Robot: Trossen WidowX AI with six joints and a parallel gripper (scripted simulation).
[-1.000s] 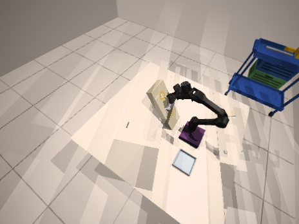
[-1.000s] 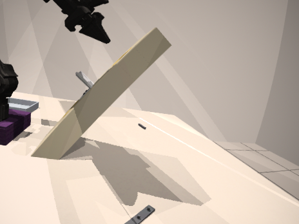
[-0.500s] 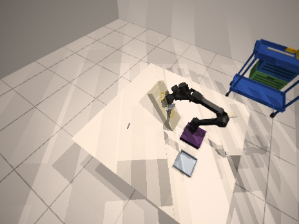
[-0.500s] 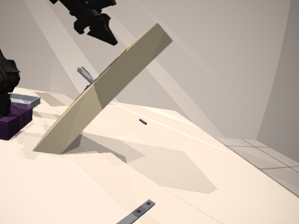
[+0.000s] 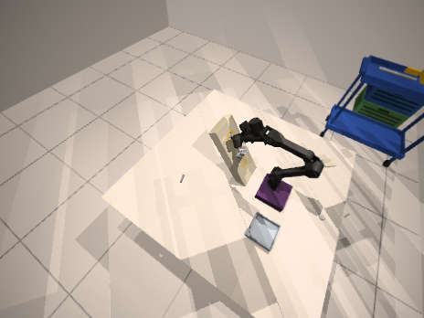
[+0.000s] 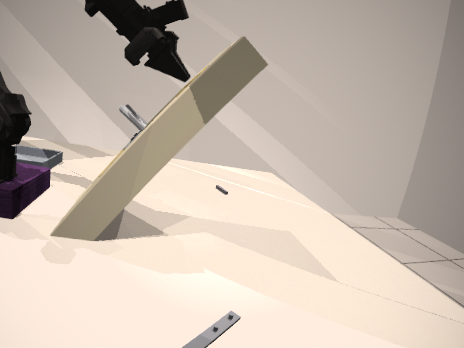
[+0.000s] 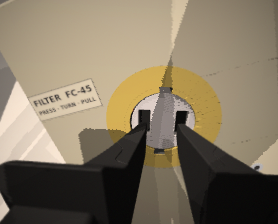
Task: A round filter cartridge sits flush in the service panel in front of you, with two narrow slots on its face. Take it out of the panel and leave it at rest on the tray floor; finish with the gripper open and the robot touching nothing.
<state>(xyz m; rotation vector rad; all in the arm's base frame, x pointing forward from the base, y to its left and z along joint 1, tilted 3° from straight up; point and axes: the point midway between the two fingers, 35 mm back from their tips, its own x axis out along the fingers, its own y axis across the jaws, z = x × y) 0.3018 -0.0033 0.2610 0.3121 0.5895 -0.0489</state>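
Now: the round filter cartridge 20 mm ahead of my gripper tip and 10 mm below it. Round my gripper tip: grey tray 410 mm behind, 280 mm to the left, 280 mm below.
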